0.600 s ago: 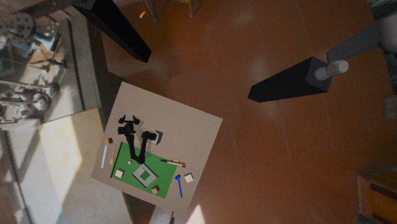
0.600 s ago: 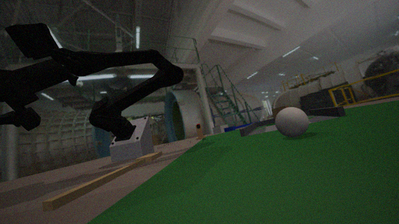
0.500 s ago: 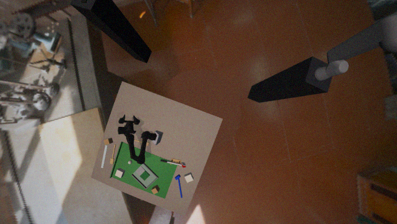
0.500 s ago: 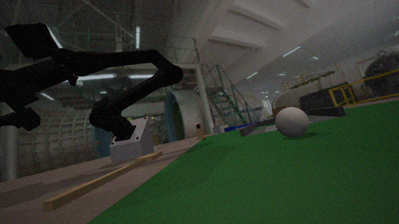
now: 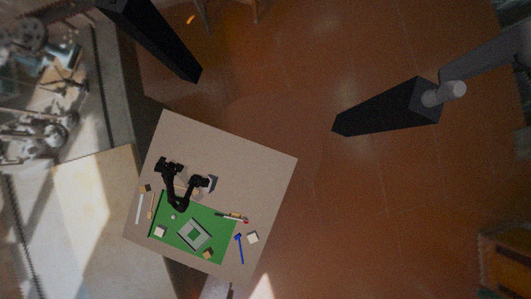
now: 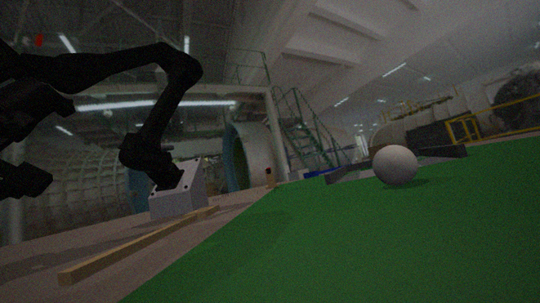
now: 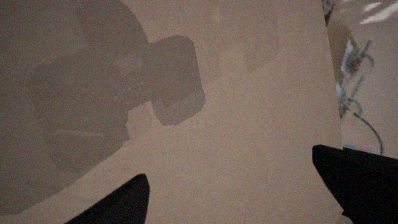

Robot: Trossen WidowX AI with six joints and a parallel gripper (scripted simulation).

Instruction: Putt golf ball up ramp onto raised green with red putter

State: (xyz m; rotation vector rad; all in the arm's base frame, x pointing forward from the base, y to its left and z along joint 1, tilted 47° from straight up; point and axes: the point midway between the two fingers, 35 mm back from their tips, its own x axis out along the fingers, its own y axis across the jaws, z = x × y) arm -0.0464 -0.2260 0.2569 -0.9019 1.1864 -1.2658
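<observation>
My gripper tip is 480 mm short of the white golf ball, 160 mm to the right of it and 50 mm above it. From my gripper tip the other things lie so: white bar: 570 mm ahead, 190 mm to the right, 70 mm below; then green mat: 530 mm ahead, 340 mm to the left, 70 mm below; then blue putter: 530 mm ahead, 820 mm to the left, 60 mm below.
</observation>
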